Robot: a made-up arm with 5 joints.
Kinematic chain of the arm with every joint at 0, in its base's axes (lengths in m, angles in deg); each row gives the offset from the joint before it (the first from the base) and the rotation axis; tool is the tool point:
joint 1: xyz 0 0 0.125 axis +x
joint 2: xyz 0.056 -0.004 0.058 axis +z
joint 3: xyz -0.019 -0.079 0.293 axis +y
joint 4: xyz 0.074 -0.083 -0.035 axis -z
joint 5: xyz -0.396 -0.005 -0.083 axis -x
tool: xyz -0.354 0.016 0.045
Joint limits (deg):
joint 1: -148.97..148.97
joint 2: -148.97..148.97
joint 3: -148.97..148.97
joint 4: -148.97..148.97
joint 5: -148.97..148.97
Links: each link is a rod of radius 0.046 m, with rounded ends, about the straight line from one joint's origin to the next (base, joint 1, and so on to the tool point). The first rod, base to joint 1, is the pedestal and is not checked.
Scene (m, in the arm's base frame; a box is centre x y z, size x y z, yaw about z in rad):
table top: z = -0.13
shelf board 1: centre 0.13 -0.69 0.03 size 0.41 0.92 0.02 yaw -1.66
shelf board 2: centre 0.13 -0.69 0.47 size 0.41 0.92 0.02 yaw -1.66
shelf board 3: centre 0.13 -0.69 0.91 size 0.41 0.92 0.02 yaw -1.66
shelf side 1: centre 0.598 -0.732 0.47 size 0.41 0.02 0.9 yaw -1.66
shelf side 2: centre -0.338 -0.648 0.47 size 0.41 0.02 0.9 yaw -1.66
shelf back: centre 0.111 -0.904 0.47 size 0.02 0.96 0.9 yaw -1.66
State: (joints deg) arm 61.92 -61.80 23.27 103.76 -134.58
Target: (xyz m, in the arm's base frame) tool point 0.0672 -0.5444 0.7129
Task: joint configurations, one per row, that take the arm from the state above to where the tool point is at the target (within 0.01 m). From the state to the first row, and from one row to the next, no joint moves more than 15 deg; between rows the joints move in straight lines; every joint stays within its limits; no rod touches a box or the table.
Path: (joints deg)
1: 55.34 -71.49 37.24 98.54 -126.74
2: 48.77 -81.17 51.20 93.32 -118.91
3: 42.19 -90.86 65.17 88.09 -111.07
4: 35.62 -100.54 79.14 82.87 -103.23
5: 29.04 -110.23 93.10 77.65 -95.40
6: 22.47 -119.91 107.07 72.43 -87.56
7: 15.89 -129.60 121.04 67.21 -79.72
8: 9.32 -139.28 135.00 61.98 -71.89
9: 2.74 -148.97 148.97 56.76 -64.05

